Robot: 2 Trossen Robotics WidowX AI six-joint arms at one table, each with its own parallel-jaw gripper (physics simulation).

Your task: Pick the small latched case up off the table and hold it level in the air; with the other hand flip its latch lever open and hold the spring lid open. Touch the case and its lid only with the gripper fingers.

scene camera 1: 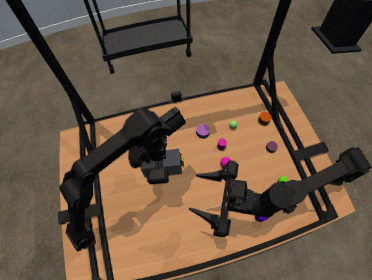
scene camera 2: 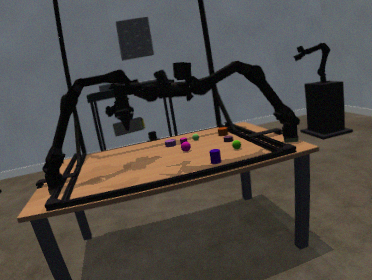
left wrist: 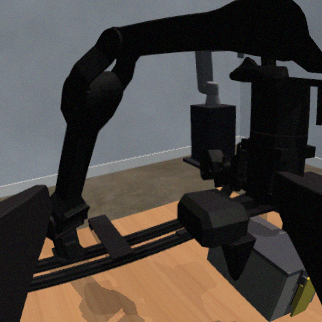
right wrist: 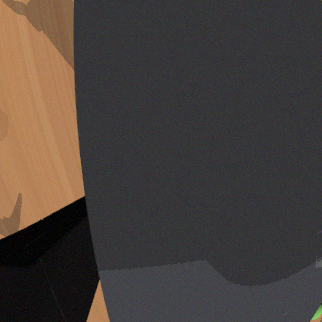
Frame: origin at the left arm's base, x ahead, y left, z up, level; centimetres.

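Seen in the pictures: left gripper, fingertip midpoint: (scene camera 1: 192,191) (scene camera 2: 138,92) (left wrist: 162,191); right gripper, fingertip midpoint: (scene camera 1: 161,165) (scene camera 2: 128,129) (left wrist: 258,268) (right wrist: 208,198); left arm's base at its link origin: (scene camera 2: 290,136); right arm's base at its link origin: (scene camera 1: 86,238) (scene camera 2: 55,186) (left wrist: 68,251).
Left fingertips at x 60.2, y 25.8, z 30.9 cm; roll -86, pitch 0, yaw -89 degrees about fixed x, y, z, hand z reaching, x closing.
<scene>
Offsets run from my left fingertips to a thing's top centre. Level surfaces: height alone.
The small grey case @(dx +12.4, dy -11.0, dz -11.5 cm) (scene camera 1: 172,161) (scene camera 2: 135,127) (left wrist: 282,252) (right wrist: 200,125) is in the air above the table, roughly level, and fills much of the right wrist view. Its lid looks closed in the left wrist view. A yellow latch lever @(dx +6.0, dy -13.1, dz -12.6 cm) (scene camera 1: 182,160) (scene camera 2: 143,123) (left wrist: 302,297) is on its end face. My right gripper (scene camera 2: 125,120) is shut on the case from above; one finger shows against its side in the left wrist view, and the other is hidden. My left gripper (scene camera 1: 194,192) (left wrist: 162,191) is wide open and empty, apart from the case, with its fingers pointing toward the right arm's side.
A purple disc @(dx +2.6, dy -35.5, dz -30.0 cm) (scene camera 1: 203,131), a magenta cylinder @(dx -6.6, dy -30.3, dz -28.2 cm) (scene camera 1: 222,144), a magenta ball @(dx -9.6, dy -22.2, dz -28.0 cm) (scene camera 1: 225,162) (scene camera 2: 186,146) and an orange cylinder @(dx -24.8, dy -48.4, dz -29.0 cm) (scene camera 1: 265,118) lie on the table @(dz -32.9 cm) (scene camera 1: 120,255). A violet cylinder @(dx -26.9, dy -3.4, dz -27.8 cm) (scene camera 1: 261,218) (scene camera 2: 215,156) stands under the left arm. A dark frame (scene camera 2: 175,185) borders the table.
</scene>
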